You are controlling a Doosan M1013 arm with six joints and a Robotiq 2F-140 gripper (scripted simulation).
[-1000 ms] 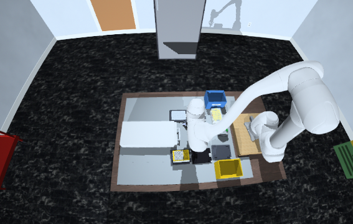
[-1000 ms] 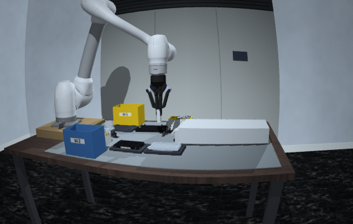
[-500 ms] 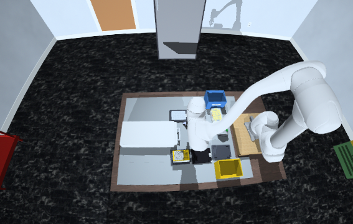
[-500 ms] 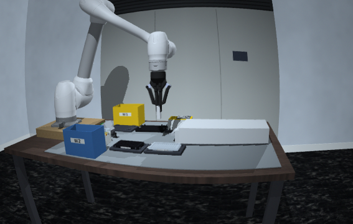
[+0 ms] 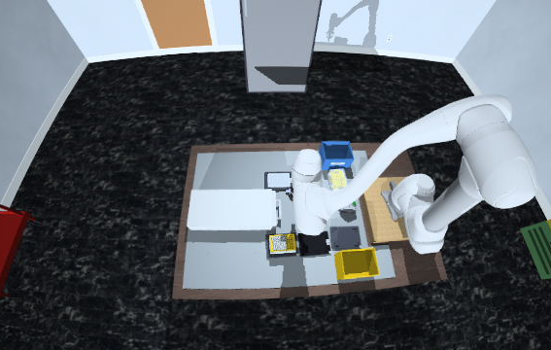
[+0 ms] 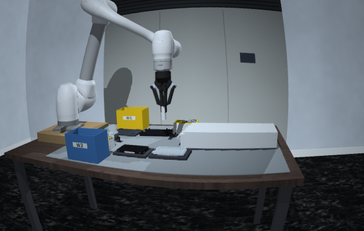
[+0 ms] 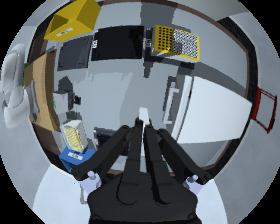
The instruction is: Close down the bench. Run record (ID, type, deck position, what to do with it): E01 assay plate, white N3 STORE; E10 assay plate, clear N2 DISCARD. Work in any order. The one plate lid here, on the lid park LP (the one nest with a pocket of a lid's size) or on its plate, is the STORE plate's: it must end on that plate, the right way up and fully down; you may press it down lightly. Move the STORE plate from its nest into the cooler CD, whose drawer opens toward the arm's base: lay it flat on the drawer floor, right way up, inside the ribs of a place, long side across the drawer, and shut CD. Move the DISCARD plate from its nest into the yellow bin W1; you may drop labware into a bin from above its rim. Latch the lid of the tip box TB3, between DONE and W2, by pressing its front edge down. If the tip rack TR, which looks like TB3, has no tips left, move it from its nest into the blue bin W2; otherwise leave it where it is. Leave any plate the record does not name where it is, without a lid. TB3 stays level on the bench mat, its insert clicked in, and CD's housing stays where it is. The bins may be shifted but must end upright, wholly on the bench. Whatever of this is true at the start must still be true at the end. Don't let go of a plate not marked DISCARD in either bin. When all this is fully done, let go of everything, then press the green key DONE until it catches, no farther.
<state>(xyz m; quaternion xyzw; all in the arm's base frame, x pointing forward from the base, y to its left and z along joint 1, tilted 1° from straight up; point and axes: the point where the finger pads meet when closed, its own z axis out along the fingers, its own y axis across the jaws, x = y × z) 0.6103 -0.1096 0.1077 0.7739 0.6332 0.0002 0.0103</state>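
The pale plate lies 20 cm to the right of my hand, 13 cm below it and 3 cm ahead of it. From my hand the other things lie so: yellow tip rack TR: 16 cm to the left, 10 cm ahead, 9 cm below; white well plate: 17 cm ahead, 13 cm below, 4 cm to the right; grey plate lid: 17 cm ahead, 12 cm below, 3 cm to the right.
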